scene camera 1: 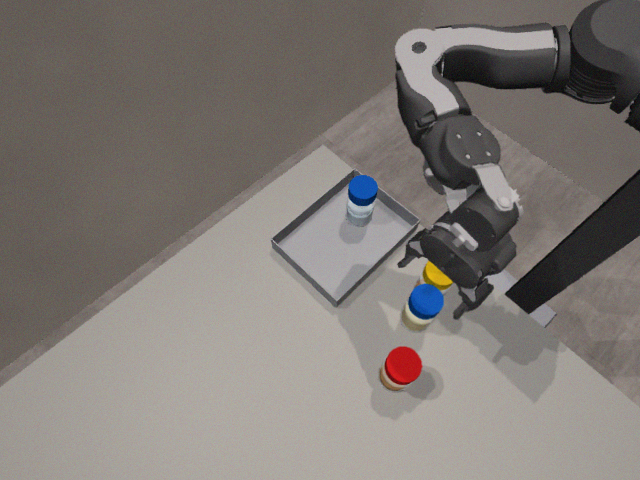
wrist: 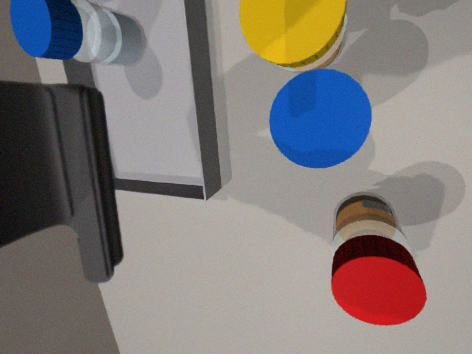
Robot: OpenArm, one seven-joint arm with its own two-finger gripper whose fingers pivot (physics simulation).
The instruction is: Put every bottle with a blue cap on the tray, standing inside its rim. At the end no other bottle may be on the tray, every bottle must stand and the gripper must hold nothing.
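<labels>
Wrist view: red-capped bottle, grey tray. Scene camera 1: grey tray, red-capped bottle. Red-capped bottle: [wrist: 374,278] and [scene camera 1: 407,358], same spot. Grey tray: [wrist: 160,115] and [scene camera 1: 341,251], same spot.
</labels>
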